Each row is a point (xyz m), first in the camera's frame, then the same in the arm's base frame.
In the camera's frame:
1: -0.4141 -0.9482 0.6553
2: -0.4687 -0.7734 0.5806
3: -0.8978 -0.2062 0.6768
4: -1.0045 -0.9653 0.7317
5: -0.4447 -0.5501 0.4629
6: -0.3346 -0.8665 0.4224
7: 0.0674 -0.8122 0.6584
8: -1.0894 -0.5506 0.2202
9: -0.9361 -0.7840 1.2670
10: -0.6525 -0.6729 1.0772
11: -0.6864 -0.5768 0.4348
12: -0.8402 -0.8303 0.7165
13: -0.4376 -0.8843 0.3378
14: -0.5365 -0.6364 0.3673
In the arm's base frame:
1: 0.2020 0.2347 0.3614
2: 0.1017 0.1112 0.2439
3: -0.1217 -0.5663 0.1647
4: 0.5461 -0.2512 0.3780
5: -0.0776 0.0342 0.0820
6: 0.1197 0.3044 0.1256
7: -0.1854 0.5505 0.3836
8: 0.3246 -0.4366 -0.2198
9: 0.2926 -0.4088 0.8628
10: 0.0635 -0.1987 0.6833
11: 0.0866 -0.1413 0.0358
12: 0.3443 -0.1882 0.3499
13: 0.2041 0.2486 0.0370
14: 0.0570 0.0271 -0.0006

